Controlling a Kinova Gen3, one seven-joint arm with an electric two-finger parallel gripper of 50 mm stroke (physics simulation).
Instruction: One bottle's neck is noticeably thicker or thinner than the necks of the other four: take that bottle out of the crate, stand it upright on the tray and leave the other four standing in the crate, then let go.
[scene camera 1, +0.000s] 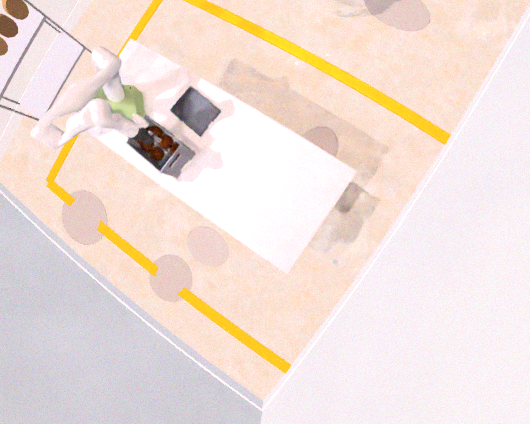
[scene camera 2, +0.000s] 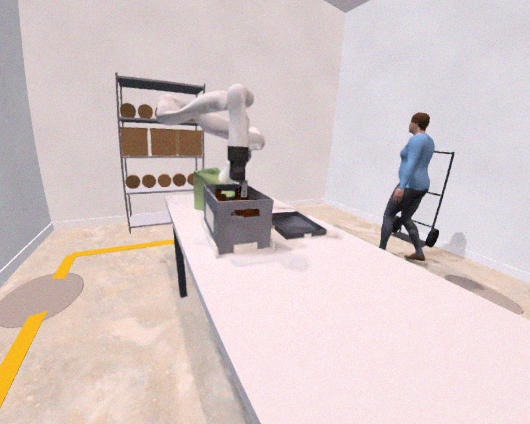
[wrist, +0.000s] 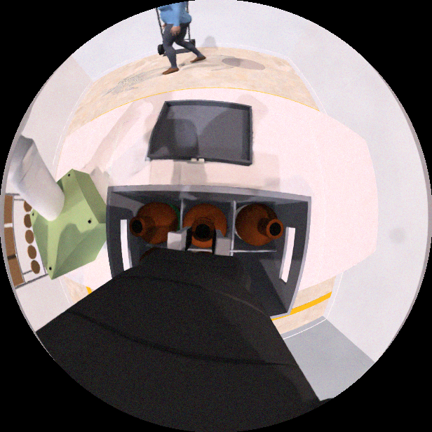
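The grey crate holds brown bottles in divided compartments. In the wrist view, the row nearer the tray has a left bottle, a middle bottle and a right bottle. The middle one's mouth looks wider than the other two. My gripper points down into the crate and is shut on the middle bottle's neck, one finger on each side. That bottle is upright in its compartment. Parts of the other row are hidden under my gripper. The dark tray holds no bottle.
A green block-like object stands beside the crate near the arm. Crate walls and dividers surround the bottles. A person in blue is beyond the table with a hand truck. A shelf rack stands behind the arm.
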